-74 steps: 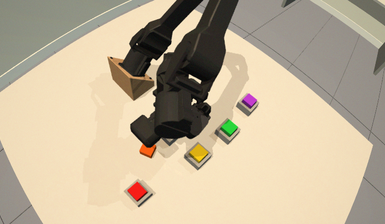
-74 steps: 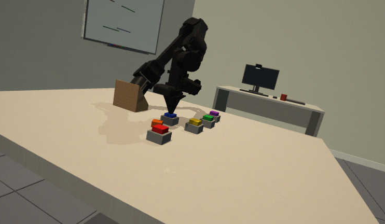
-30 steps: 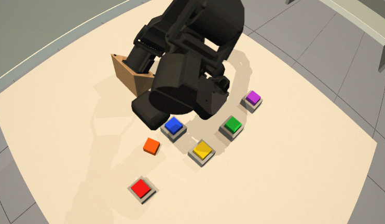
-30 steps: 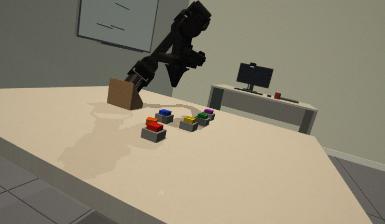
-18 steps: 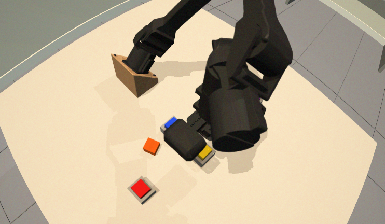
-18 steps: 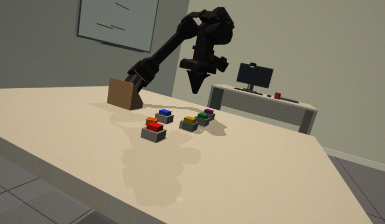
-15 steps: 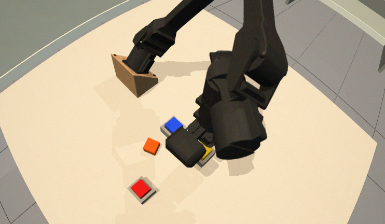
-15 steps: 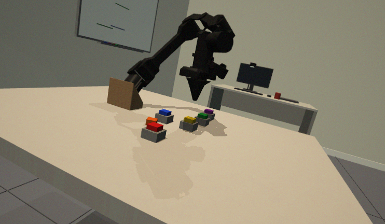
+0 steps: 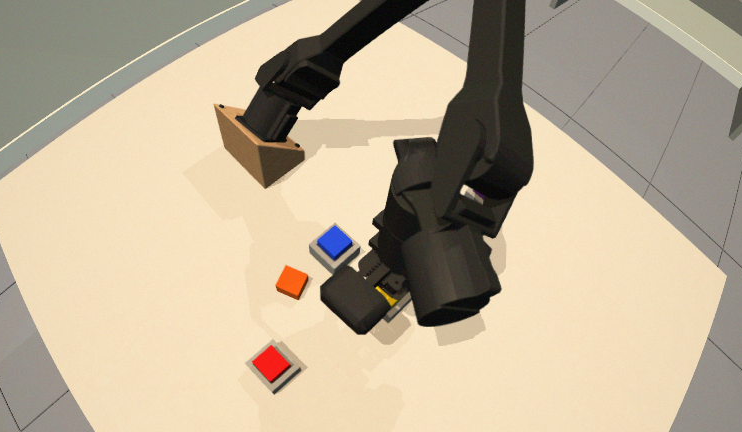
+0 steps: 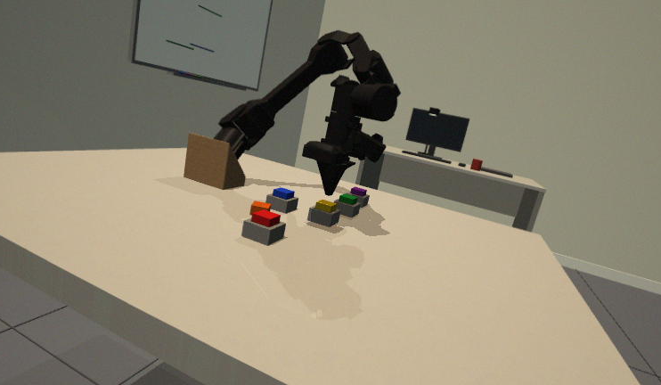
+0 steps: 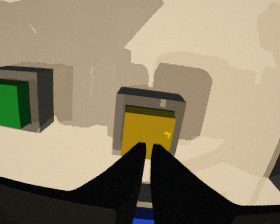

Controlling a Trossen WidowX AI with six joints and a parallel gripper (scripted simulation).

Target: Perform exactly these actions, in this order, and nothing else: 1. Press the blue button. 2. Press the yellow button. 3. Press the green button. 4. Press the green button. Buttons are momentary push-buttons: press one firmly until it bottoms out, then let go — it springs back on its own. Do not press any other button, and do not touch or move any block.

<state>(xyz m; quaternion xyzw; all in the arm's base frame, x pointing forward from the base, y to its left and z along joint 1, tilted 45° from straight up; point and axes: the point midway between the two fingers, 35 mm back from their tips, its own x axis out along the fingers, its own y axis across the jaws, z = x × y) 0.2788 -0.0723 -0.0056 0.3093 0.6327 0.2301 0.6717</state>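
The yellow button is 2 cm below my gripper tip. The rest, counted from my gripper tip: orange block (11 cm behind, 7 cm to the right, 4 cm below); then blue button (9 cm behind, 2 cm below, 1 cm to the left); then green button (11 cm to the left, 2 cm below, 2 cm ahead).
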